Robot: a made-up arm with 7 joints.
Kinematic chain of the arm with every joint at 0, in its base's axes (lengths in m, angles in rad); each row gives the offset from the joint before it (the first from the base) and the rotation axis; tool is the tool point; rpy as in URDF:
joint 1: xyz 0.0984 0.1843 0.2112 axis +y
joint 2: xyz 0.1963 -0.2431 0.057 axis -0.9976 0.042 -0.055
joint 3: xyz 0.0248 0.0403 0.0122 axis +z
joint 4: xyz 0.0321 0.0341 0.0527 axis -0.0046 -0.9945 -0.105
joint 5: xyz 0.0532 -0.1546 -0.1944 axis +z
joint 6: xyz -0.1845 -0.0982 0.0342 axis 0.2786 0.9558 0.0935
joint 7: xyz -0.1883 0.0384 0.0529 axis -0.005 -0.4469 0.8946
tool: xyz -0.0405 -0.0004 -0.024 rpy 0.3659 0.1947 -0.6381
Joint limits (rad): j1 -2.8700..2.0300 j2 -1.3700..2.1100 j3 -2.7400..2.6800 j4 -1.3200..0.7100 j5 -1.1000..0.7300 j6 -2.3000..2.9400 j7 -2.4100..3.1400
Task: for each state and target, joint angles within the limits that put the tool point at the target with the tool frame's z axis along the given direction. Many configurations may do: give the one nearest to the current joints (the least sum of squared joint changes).
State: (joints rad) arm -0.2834 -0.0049 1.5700 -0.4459 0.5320 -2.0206 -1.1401
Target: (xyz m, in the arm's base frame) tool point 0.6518 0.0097 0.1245 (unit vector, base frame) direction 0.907 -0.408 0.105
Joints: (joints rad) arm -0.0561 -0.5096 2.0759 -1.0760 0.7300 -2.3000 -1.0018
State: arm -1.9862 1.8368 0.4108 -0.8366 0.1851 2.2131 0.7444
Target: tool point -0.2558 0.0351 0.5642 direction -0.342 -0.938 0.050
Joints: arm -1.7267 1.8532 0.2498 -1.0834 0.4503 1.8219 0.6685
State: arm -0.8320 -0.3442 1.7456 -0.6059 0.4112 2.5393 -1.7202
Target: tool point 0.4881 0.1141 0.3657 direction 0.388 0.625 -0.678
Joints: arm -0.0407 -0.3018 2.1473 -0.2955 -0.3263 2.2830 -2.0584
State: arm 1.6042 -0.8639 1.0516 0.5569 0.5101 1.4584 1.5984
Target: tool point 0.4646 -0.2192 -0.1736 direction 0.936 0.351 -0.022
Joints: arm 0.9442 -0.6704 0.9069 0.7100 0.7300 1.8327 1.2779
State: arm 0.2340 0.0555 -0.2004 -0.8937 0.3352 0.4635 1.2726
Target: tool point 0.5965 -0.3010 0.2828 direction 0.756 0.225 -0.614
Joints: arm 0.7956 0.4611 0.6043 -1.1207 0.4126 0.0303 1.2245
